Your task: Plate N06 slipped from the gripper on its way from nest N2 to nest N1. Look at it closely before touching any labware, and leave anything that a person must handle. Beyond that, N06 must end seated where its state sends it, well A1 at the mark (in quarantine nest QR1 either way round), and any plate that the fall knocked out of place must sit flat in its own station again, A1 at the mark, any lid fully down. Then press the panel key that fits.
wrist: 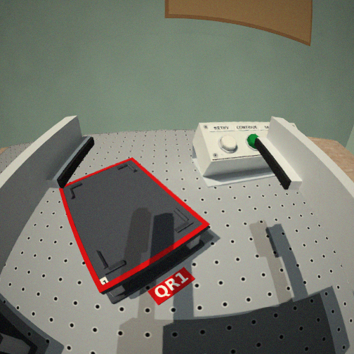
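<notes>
Quarantine nest QR1 (112, 210) stands left of the middle, a dark raised platform with a red rim, corner brackets and a bare top. Its red QR1 label (171, 285) lies on the deck by its near side. The key panel (235, 167) stands at the back right. It shows a white key (228, 144) under RETRY and a green key (253, 141) under CONTINUE; the right finger hides its right part. My gripper (173, 125) is open and empty, its fingers at the left and right of the view. Plate N06 does not show here.
The perforated deck (235, 265) carries shadows of the gripper in front. Part of a dark object (15, 330) shows at the bottom left corner. A brown board (245, 17) is on the green wall (100, 75) behind.
</notes>
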